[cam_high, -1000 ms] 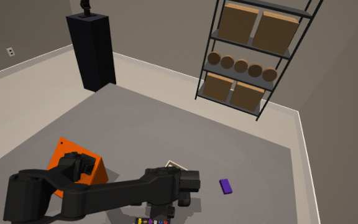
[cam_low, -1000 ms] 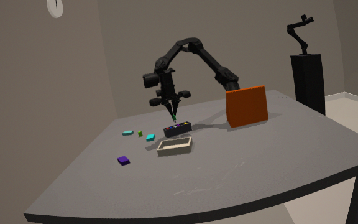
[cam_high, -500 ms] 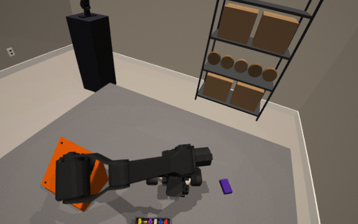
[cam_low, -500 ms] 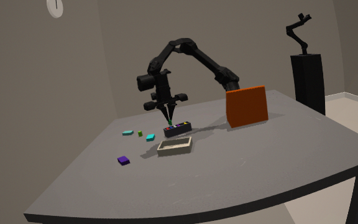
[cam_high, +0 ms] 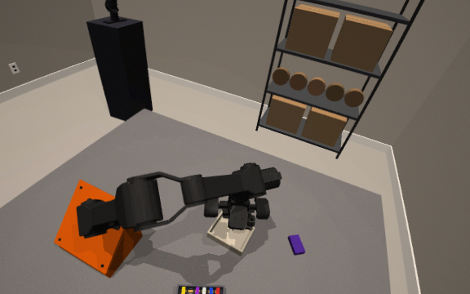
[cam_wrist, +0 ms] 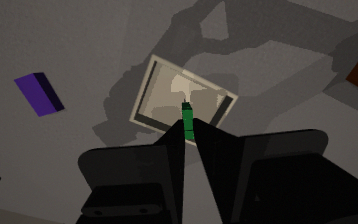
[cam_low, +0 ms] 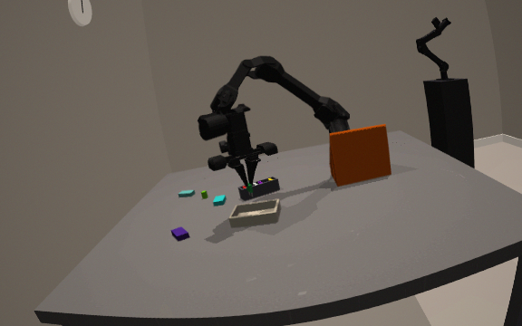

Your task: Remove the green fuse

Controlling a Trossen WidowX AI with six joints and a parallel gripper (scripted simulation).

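My gripper tip is 10 mm to the right of the beige tray and 90 mm above it. From my gripper tip the other things lie so: green fuse (10 mm below).
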